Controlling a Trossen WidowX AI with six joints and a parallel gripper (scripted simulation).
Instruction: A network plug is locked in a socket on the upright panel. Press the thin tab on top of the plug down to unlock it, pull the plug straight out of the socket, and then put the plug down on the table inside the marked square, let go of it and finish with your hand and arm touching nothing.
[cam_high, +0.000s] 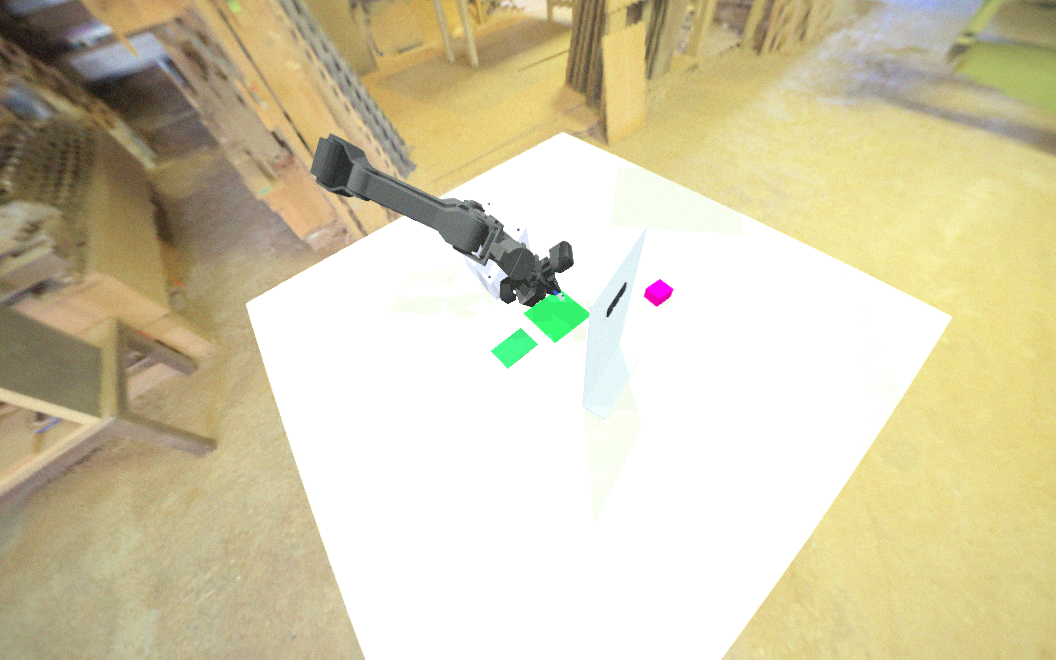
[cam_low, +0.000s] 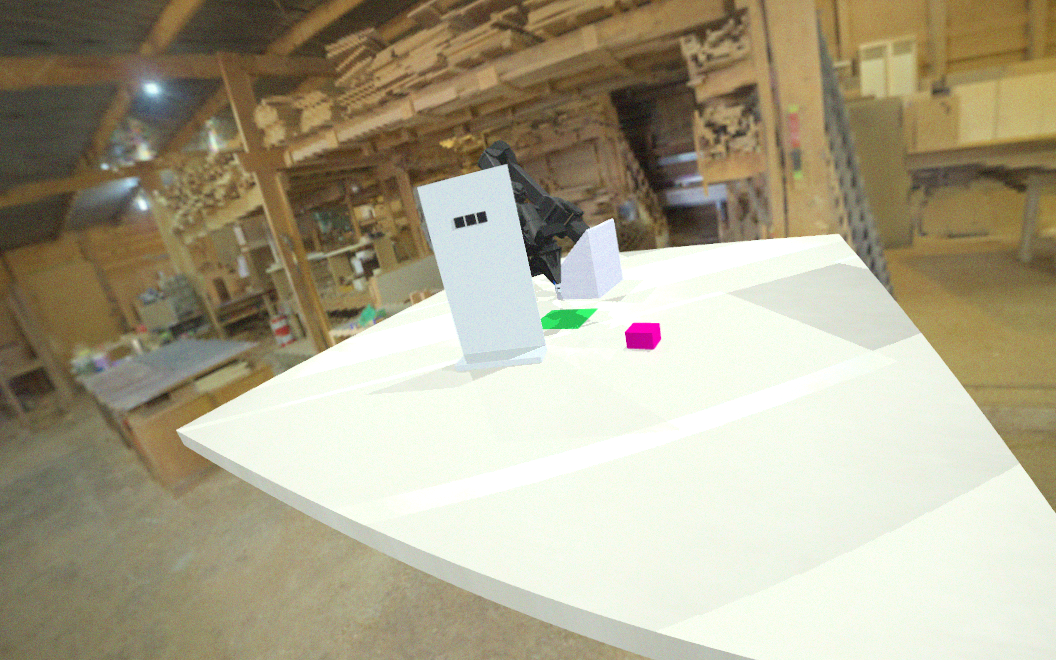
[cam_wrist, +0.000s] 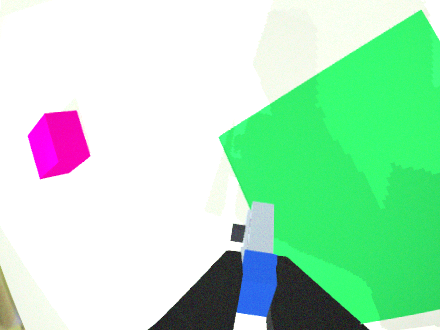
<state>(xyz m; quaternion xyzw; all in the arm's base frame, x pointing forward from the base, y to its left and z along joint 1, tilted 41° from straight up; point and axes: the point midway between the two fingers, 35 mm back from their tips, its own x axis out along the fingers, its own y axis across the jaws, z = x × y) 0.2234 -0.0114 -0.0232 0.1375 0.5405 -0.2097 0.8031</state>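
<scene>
My gripper tip is 8 cm above the green patch. From my gripper tip the other things lie so: pale panel (20 cm ahead, 8 cm above, 3 cm to the right); then blue plug (right at my gripper tip); then thin pale tab (1 cm ahead).
</scene>
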